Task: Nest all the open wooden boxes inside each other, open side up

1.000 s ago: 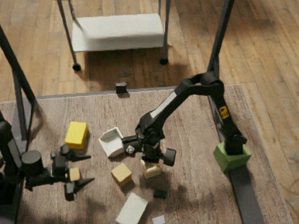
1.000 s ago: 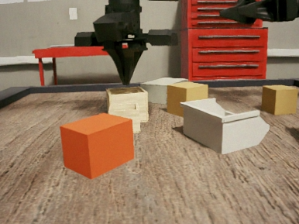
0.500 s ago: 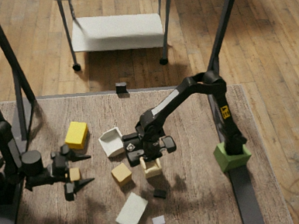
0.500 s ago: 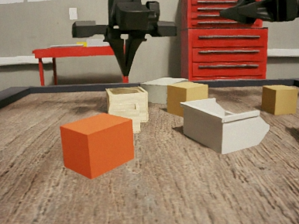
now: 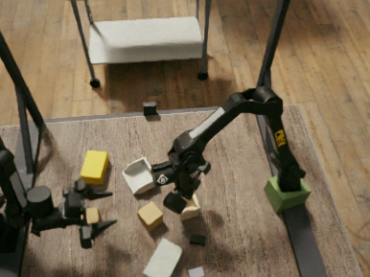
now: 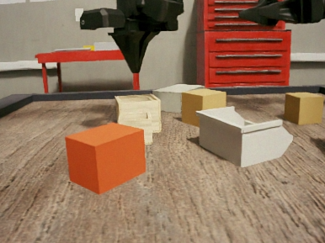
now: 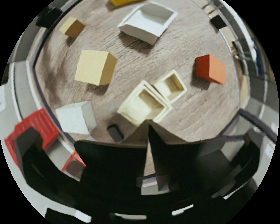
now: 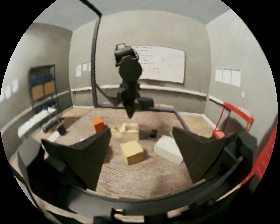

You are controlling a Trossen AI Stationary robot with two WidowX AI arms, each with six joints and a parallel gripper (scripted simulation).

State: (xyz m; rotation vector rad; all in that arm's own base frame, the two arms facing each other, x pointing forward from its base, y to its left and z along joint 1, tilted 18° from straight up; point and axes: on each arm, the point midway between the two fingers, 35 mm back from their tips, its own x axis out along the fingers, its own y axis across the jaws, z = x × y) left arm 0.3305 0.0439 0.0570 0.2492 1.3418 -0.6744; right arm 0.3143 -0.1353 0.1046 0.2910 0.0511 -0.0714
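The orange cube lies 190 mm behind my left hand, 110 mm below it and 40 mm to the left of it. Also, from my left hand: small tan cube: 310 mm to the right, 110 mm below, 10 mm behind; white slab: 170 mm ahead, 110 mm below, 100 mm to the right; white tray: 140 mm to the right, 130 mm behind, 110 mm below.
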